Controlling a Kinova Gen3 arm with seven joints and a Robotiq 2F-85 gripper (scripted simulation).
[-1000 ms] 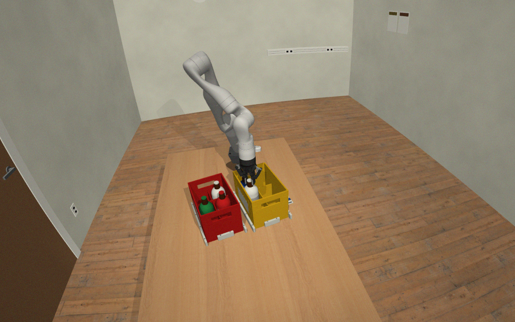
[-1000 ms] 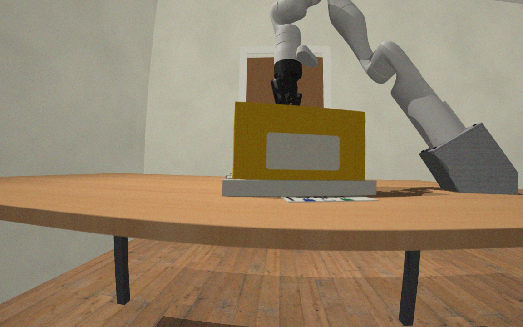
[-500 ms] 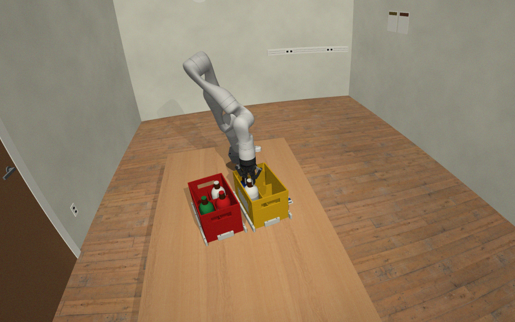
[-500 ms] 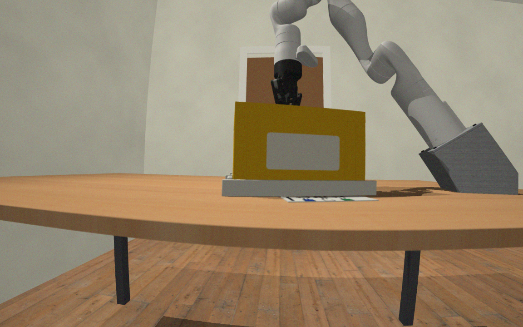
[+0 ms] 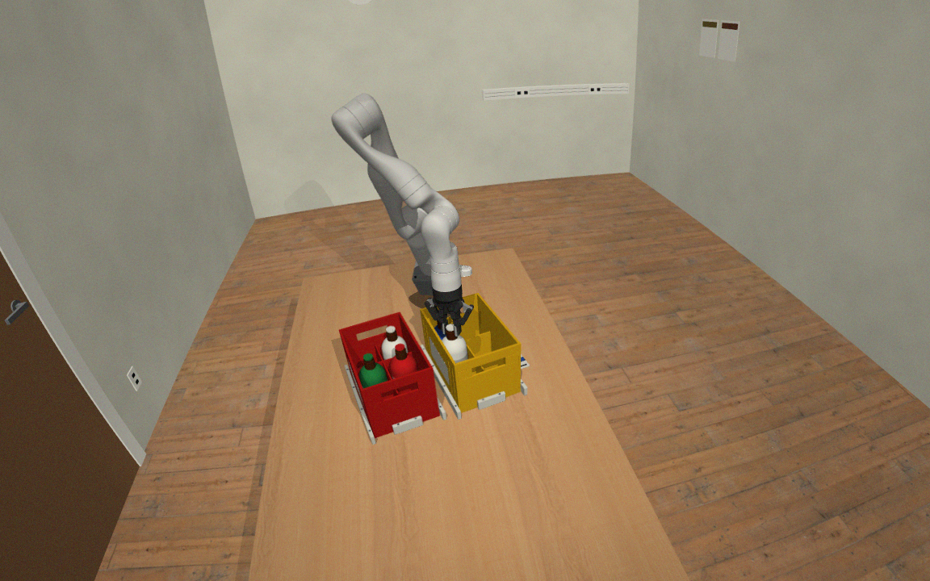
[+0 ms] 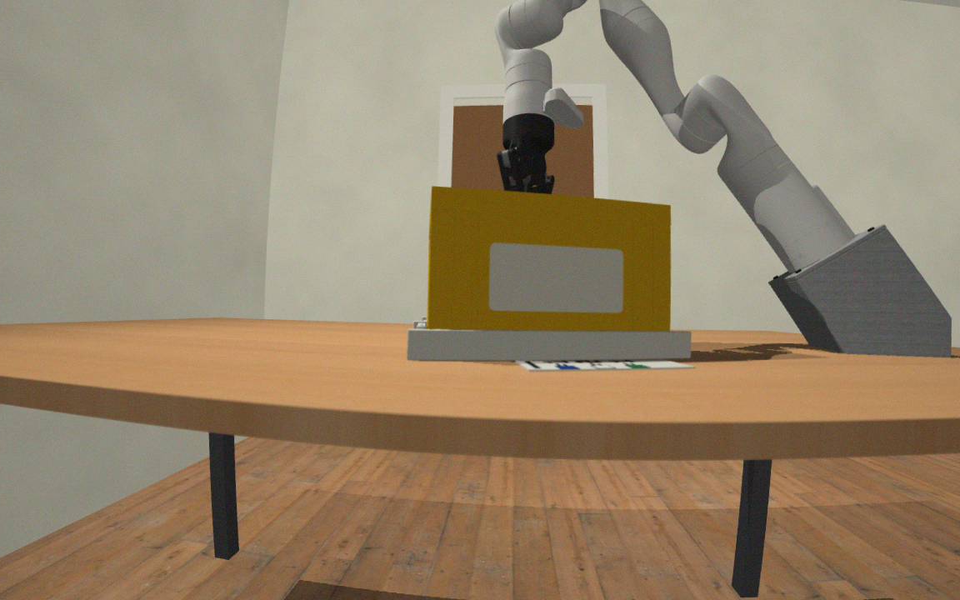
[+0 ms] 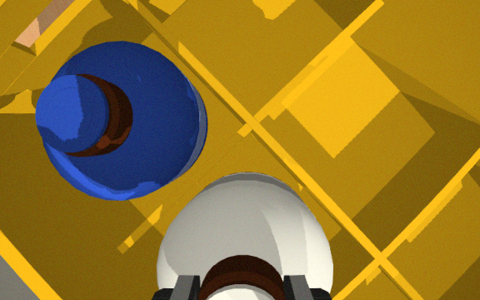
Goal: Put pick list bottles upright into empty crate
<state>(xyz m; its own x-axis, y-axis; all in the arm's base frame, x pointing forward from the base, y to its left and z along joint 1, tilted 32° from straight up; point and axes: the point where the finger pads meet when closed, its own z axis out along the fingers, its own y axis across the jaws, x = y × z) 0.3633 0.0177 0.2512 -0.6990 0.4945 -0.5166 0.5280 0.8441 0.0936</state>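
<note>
Right now my hand is 50 mm to the right of the yellow crate and 100 mm above it. From my hand the other things lie so: red bottle (10 mm ahead, 150 mm to the right, 90 mm below); red crate (10 mm ahead, 190 mm to the right, 100 mm below); blue bottle (80 mm behind, 10 mm to the right, 90 mm below).
</note>
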